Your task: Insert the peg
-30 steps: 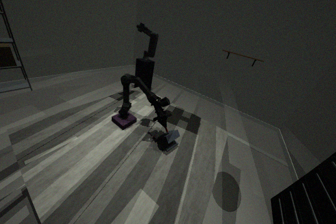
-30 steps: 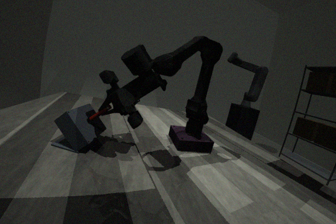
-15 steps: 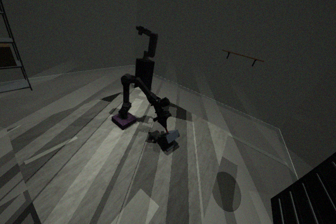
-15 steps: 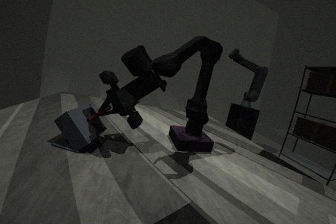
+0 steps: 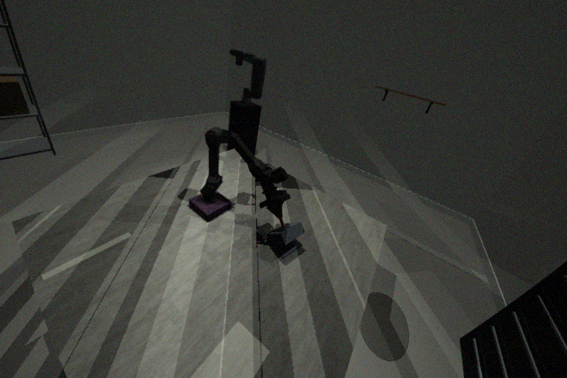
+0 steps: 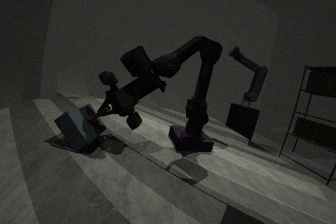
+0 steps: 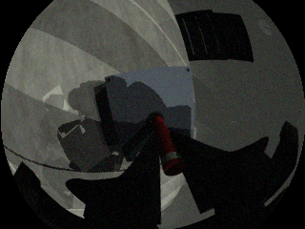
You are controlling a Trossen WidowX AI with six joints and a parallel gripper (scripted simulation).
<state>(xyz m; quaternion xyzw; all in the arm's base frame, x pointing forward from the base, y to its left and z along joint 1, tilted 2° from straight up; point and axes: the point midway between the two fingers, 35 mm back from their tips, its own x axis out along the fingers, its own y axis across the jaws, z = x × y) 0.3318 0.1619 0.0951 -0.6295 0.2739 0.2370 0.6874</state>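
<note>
Now: the peg 10 mm behind my gripper tip and 10 mm above it. Also, from my gripper tip: sloped panel 50 mm below, 50 mm ahead.
</note>
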